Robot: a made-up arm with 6 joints.
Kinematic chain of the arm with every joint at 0, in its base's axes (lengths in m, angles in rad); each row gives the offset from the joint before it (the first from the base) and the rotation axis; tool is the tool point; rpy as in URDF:
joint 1: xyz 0 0 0.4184 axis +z
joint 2: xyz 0 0 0 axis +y
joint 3: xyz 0.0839 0 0.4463 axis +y
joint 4: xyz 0.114 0 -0.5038 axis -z
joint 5: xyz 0 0 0 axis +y
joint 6: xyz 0.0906 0 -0.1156 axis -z
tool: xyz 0 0 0 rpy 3.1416 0 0
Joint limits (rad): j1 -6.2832..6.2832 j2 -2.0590..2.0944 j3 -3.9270..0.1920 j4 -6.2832..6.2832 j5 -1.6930..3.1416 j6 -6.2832..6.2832
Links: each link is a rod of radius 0.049 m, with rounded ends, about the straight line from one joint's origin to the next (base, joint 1, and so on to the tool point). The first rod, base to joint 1, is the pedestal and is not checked.
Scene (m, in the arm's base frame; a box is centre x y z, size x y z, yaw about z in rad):
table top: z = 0
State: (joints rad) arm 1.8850 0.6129 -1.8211 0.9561 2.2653 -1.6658
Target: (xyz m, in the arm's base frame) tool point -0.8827 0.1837 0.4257
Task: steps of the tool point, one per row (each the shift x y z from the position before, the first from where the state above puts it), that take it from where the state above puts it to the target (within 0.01 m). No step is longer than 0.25 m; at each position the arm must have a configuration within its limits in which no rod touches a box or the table.
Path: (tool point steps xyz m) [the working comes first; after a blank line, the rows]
Joints at the target: 2.7931 0.9019 -1.9885 1.0970 2.0655 -1.6658
Straight joint move there: clear.

1: -0.1699 -0.0797 -0.0376
2: -0.1500 -0.1211 -0.0393
3: -0.1198 -0.1570 -0.0407
4: -0.0808 -0.1849 -0.0422

